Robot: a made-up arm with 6 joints. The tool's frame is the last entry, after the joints. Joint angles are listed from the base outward.
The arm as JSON. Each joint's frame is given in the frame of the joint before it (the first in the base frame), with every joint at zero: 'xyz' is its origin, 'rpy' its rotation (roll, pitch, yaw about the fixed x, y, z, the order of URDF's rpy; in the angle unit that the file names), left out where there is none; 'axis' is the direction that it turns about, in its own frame. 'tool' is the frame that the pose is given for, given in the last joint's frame.
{
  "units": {
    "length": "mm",
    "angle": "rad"
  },
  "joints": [
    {
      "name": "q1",
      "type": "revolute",
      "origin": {
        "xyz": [
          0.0,
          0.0,
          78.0
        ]
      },
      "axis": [
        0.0,
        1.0,
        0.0
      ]
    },
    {
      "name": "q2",
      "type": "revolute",
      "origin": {
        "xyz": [
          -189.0,
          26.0,
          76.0
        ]
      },
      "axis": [
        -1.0,
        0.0,
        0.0
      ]
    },
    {
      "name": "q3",
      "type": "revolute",
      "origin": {
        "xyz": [
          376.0,
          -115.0,
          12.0
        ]
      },
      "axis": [
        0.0,
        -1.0,
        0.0
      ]
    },
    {
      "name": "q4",
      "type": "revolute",
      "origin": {
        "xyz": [
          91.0,
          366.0,
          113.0
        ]
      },
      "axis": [
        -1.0,
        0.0,
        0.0
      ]
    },
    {
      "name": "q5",
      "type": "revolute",
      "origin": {
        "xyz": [
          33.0,
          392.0,
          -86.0
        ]
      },
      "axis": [
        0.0,
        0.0,
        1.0
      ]
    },
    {
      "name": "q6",
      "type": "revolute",
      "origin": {
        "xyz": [
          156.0,
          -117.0,
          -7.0
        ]
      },
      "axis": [
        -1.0,
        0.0,
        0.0
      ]
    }
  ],
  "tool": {
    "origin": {
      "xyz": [
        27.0,
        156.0,
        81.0
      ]
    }
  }
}
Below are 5 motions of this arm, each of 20 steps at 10 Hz.
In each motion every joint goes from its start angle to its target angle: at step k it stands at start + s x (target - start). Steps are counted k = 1, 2, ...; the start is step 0. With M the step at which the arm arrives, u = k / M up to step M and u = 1 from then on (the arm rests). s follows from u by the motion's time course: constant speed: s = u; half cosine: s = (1 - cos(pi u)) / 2; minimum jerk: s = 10 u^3 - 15 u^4 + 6 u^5.
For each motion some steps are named. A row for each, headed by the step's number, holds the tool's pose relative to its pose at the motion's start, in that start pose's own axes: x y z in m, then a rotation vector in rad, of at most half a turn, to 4 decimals.
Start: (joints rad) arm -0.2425 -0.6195 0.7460 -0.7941 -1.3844 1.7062
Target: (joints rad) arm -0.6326 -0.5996 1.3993 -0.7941 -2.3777 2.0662
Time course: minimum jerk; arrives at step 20
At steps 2, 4, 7, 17, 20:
2: -0.0025 -0.0005 -0.0032 0.0018 0.0014 0.0005
4: -0.0167 -0.0033 -0.0219 0.0121 0.0097 0.0046
7: -0.0637 -0.0075 -0.0911 0.0492 0.0372 0.0336
17: -0.2016 0.0535 -0.3812 0.1343 0.0638 0.3723
20: -0.2052 0.0572 -0.3910 0.1336 0.0608 0.3897

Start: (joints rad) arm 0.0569 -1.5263 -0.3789 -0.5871 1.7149 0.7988
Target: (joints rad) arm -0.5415 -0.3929 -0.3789 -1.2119 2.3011 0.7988
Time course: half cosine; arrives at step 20
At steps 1, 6, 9, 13, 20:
1: -0.0004 0.0047 -0.0022 0.0009 -0.0004 0.0059
6: -0.0277 0.1570 -0.0654 0.0277 -0.0195 0.2009
9: -0.0902 0.3137 -0.1161 0.0524 -0.0516 0.4210
13: -0.2280 0.5009 -0.1605 0.0832 -0.1177 0.7499
20: -0.3840 0.6166 -0.1796 0.1098 -0.1967 1.0611

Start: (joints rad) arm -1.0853 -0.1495 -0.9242 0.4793 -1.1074 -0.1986
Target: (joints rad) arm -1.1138 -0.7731 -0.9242 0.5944 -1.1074 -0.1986
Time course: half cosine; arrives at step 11
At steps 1, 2, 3, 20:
1: -0.0022 -0.0035 0.0044 0.0070 0.0040 0.0081
2: -0.0085 -0.0142 0.0172 0.0274 0.0156 0.0317
3: -0.0176 -0.0317 0.0370 0.0599 0.0337 0.0688
20: -0.0499 -0.2227 0.1858 0.3634 0.1818 0.3917

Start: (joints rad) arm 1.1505 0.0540 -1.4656 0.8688 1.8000 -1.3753
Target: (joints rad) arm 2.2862 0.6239 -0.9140 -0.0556 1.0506 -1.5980
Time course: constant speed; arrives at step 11
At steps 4, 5, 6, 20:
4: -0.0949 -0.0205 0.2333 0.3382 -0.3136 0.2097
5: -0.1120 -0.0522 0.2836 0.4276 -0.3920 0.2355
6: -0.1252 -0.0914 0.3276 0.5157 -0.4692 0.2516
20: -0.1257 -0.3360 0.4296 0.9021 -0.8203 0.2197

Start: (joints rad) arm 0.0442 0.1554 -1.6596 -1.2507 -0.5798 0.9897
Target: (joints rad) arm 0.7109 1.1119 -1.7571 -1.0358 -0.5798 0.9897
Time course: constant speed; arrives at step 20
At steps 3, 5, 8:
3: 0.1367 -0.0022 0.0335 0.0205 0.0703 -0.1728
5: 0.2285 -0.0143 0.0462 0.0280 0.1163 -0.2900
8: 0.3632 -0.0481 0.0516 0.0304 0.1832 -0.4681

